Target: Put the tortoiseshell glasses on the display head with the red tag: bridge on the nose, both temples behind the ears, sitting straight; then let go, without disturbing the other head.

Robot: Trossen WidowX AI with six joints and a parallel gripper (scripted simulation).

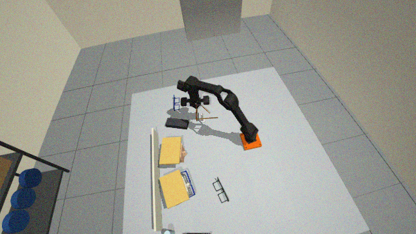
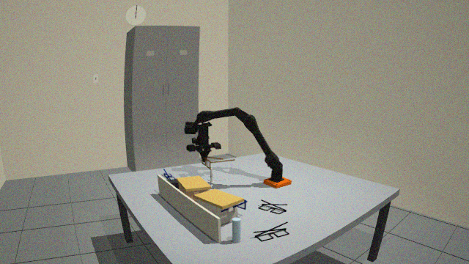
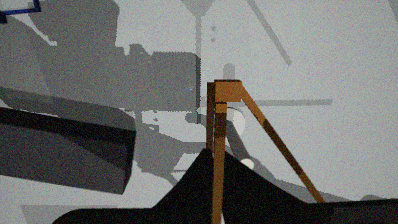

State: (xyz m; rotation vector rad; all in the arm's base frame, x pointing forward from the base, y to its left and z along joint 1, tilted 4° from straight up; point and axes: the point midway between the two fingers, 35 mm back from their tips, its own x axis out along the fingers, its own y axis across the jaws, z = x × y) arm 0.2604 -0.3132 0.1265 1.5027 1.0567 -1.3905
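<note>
The dark case is 17 cm ahead of my gripper tip and 10 cm below it. The rest, counted from my gripper tip: white board (37 cm ahead, 32 cm to the left, 6 cm below).
</note>
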